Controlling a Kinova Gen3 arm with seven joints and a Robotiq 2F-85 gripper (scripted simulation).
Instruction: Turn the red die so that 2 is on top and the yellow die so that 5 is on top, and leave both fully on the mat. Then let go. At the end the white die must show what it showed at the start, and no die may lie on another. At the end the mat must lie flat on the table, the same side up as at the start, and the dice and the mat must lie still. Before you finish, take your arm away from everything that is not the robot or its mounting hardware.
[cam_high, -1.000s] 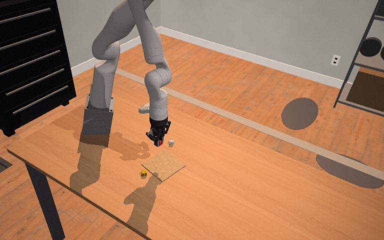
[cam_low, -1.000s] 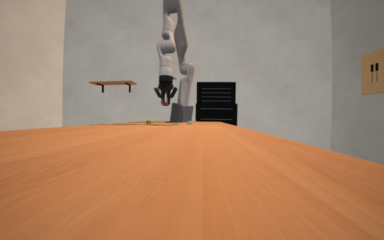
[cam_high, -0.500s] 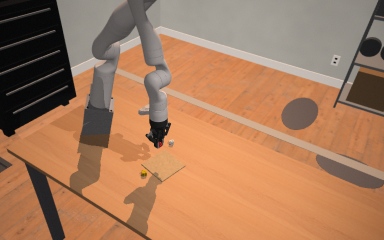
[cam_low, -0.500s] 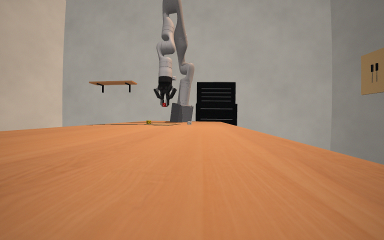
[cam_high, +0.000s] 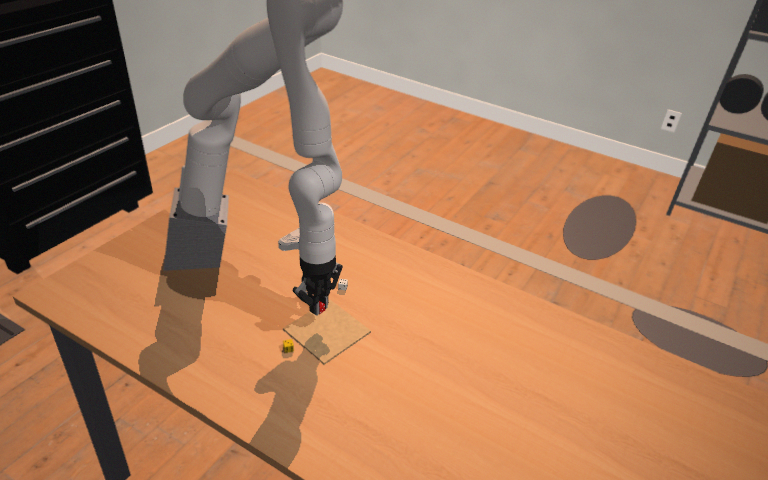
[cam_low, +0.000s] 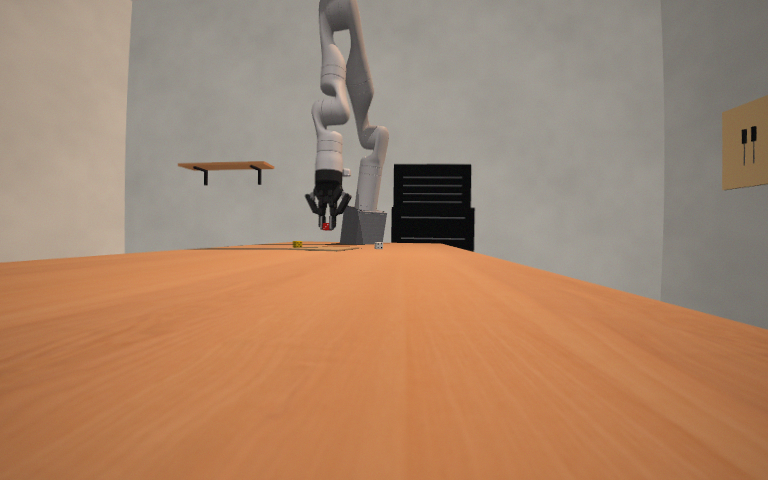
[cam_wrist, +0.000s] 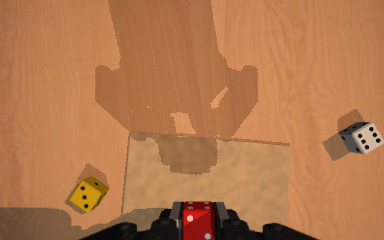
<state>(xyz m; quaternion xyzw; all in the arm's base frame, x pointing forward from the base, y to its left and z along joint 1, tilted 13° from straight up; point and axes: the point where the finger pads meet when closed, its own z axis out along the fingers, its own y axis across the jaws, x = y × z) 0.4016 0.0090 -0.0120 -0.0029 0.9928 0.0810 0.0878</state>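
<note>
Now: the tan mat 2 cm ahead of my hand and 7 cm below it. From my hand the other things lie so: white die (5 cm behind, 13 cm to the left, 6 cm below); yellow die (9 cm to the right, 6 cm below); red die (1 cm below).
</note>
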